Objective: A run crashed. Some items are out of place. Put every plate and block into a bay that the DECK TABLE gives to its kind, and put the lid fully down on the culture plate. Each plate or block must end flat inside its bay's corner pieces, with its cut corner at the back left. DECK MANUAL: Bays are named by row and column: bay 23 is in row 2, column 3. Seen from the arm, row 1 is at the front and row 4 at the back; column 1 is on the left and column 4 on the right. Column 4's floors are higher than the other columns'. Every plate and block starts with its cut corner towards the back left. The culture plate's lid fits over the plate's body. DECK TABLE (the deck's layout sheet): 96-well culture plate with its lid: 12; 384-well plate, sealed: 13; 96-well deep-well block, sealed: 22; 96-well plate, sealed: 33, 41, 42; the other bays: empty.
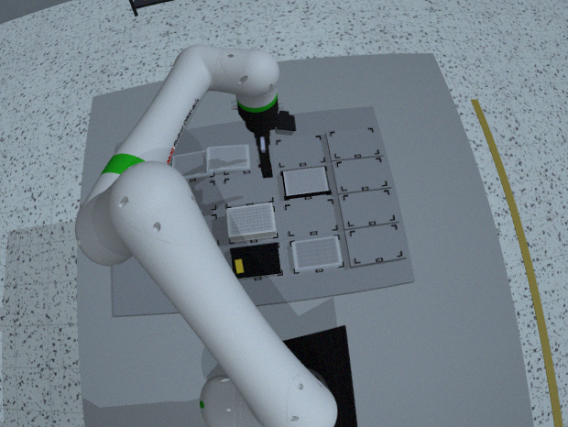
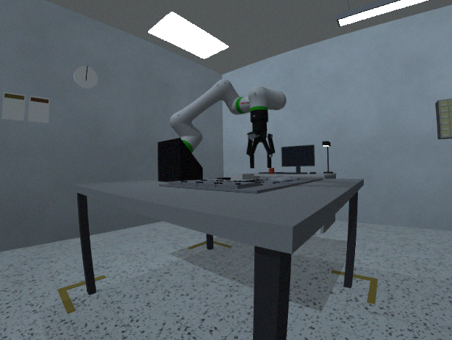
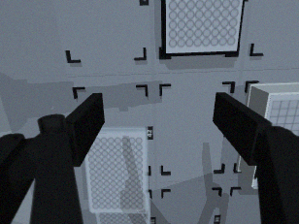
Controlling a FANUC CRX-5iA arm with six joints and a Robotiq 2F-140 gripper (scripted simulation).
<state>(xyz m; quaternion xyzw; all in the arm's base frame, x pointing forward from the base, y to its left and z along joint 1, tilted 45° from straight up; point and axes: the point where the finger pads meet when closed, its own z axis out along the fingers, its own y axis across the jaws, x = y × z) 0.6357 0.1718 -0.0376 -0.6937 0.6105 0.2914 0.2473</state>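
My hand is 4 cm short of the 96-well plate, 12 cm to the right of it and 8 cm above it. Also, from my hand: white plate (3 cm ahead, 23 cm to the left, 9 cm below); deep-well block (16 cm behind, 4 cm to the left, 8 cm below); dark-sided plate (4 cm behind, 11 cm to the right, 9 cm below).
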